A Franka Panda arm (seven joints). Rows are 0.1 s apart.
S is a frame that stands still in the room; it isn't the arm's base.
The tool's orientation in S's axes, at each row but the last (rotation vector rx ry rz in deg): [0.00, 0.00, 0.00]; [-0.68, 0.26, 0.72]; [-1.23, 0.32, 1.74]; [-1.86, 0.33, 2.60]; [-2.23, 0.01, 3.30]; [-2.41, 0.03, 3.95]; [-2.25, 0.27, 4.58]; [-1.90, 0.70, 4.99]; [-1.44, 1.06, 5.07]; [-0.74, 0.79, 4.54]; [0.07, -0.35, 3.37]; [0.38, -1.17, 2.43]
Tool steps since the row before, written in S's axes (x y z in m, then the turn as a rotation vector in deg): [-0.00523, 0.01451, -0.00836, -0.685, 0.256, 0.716]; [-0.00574, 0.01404, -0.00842, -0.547, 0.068, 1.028]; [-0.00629, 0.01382, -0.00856, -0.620, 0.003, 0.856]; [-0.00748, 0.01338, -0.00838, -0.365, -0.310, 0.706]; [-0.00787, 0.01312, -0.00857, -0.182, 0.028, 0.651]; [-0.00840, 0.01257, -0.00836, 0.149, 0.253, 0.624]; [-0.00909, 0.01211, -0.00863, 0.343, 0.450, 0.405]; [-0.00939, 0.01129, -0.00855, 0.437, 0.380, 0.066]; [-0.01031, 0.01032, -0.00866, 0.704, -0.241, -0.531]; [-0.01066, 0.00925, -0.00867, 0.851, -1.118, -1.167]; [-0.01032, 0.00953, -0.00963, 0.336, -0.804, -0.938]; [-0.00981, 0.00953, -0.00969, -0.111, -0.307, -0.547]
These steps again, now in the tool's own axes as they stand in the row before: [-0.00523, 0.01451, -0.00836, -0.685, 0.256, 0.716]; [-0.00552, 0.01421, -0.00828, -0.551, 0.063, 1.026]; [-0.00582, 0.01418, -0.00829, -0.625, 0.004, 0.853]; [-0.00681, 0.01397, -0.00798, -0.383, -0.316, 0.694]; [-0.00709, 0.01387, -0.00805, -0.181, 0.013, 0.652]; [-0.00750, 0.01346, -0.00782, 0.165, 0.216, 0.634]; [-0.00804, 0.01313, -0.00817, 0.375, 0.405, 0.423]; [-0.00826, 0.01234, -0.00827, 0.467, 0.338, 0.083]; [-0.00919, 0.01140, -0.00857, 0.690, -0.289, -0.525]; [-0.00977, 0.01017, -0.00869, 0.777, -1.167, -1.171]; [-0.00980, 0.01011, -0.00958, 0.282, -0.823, -0.939]; [-0.00959, 0.00988, -0.00956, -0.135, -0.305, -0.542]
